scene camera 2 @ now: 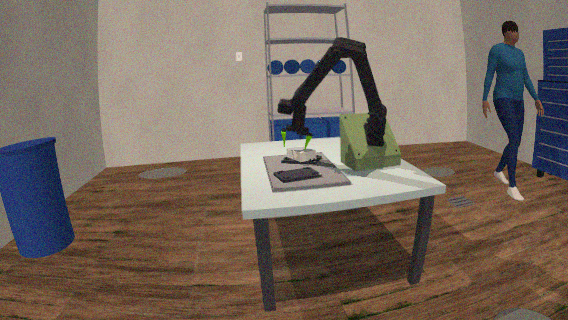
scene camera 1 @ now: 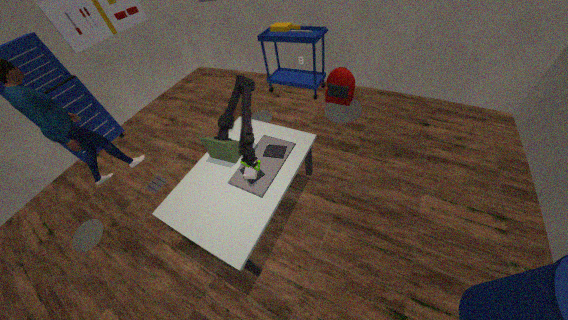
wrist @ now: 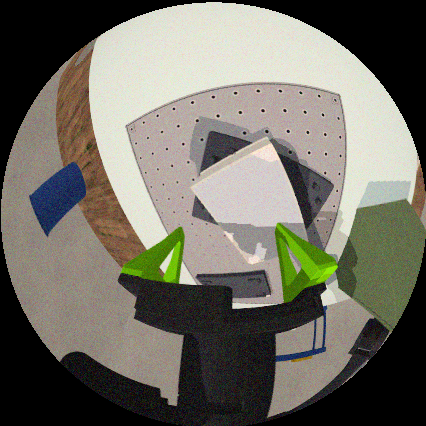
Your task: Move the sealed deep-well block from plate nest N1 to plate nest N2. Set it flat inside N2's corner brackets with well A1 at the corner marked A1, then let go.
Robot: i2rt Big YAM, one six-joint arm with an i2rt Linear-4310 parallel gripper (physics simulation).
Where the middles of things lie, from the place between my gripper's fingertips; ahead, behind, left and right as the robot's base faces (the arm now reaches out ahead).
Now: hand 30 mm past the white block (wrist: 247, 192) and 30 mm above it. Also, from my hand: grey perforated plate (scene camera 2: 330, 174): 10 mm behind, 120 mm to the left, 70 mm below.
